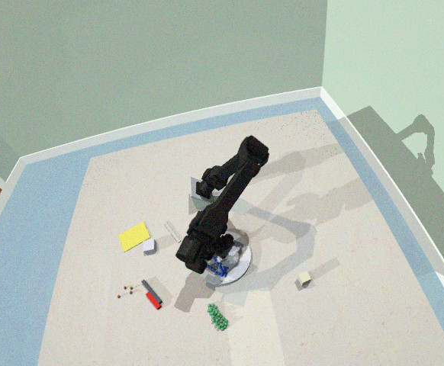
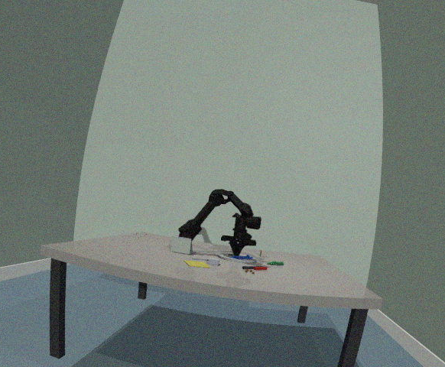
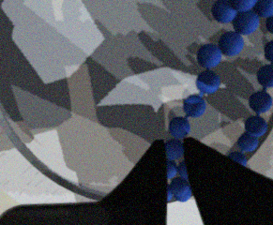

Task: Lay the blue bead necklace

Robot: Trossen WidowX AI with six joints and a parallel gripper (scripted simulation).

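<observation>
My gripper tip is now 4 cm to the right of the round bead board and 1 cm above it. From my gripper tip the other things lie so: white cube 24 cm to the right, 7 cm behind; grey tool 21 cm to the right, 13 cm ahead, 1 cm below; stick 16 cm to the right, 13 cm behind, 1 cm below.
</observation>
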